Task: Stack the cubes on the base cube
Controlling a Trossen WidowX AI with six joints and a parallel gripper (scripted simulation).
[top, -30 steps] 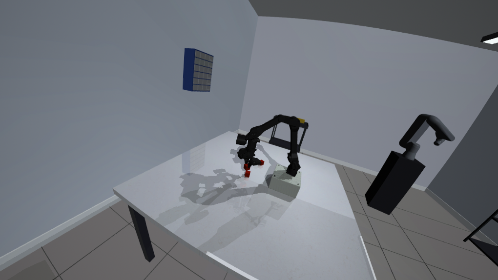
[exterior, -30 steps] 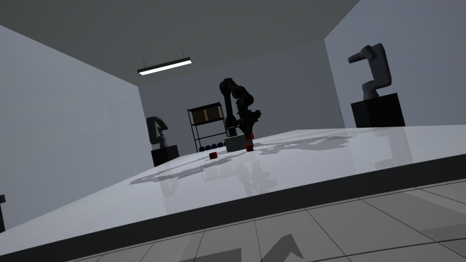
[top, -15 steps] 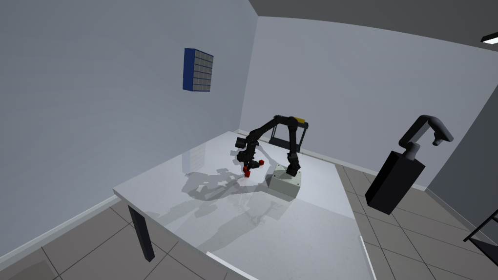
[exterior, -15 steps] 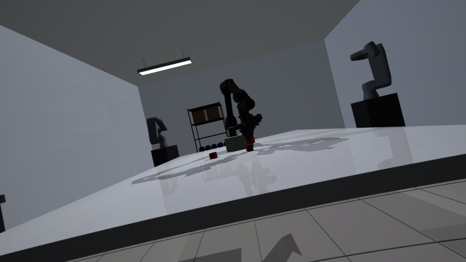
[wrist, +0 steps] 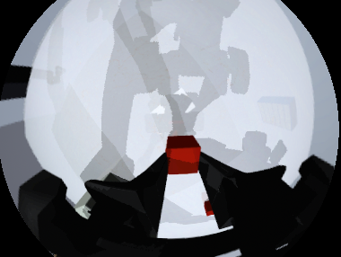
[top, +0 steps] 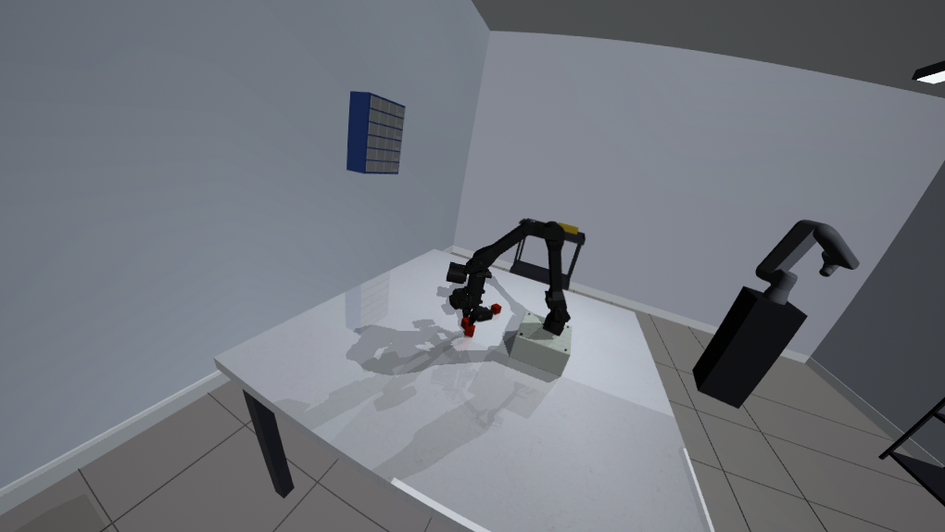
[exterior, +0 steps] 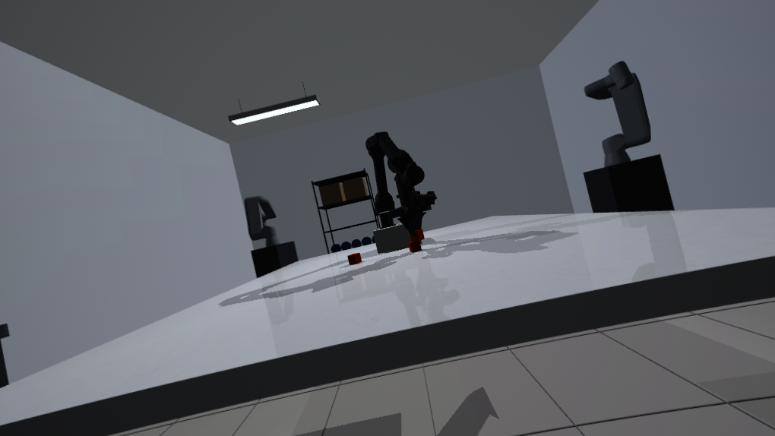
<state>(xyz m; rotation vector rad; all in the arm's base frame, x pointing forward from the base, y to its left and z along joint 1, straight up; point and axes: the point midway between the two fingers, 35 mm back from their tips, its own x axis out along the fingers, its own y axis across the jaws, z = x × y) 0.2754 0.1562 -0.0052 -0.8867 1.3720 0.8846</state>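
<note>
The red cube is right at my gripper tip.
</note>
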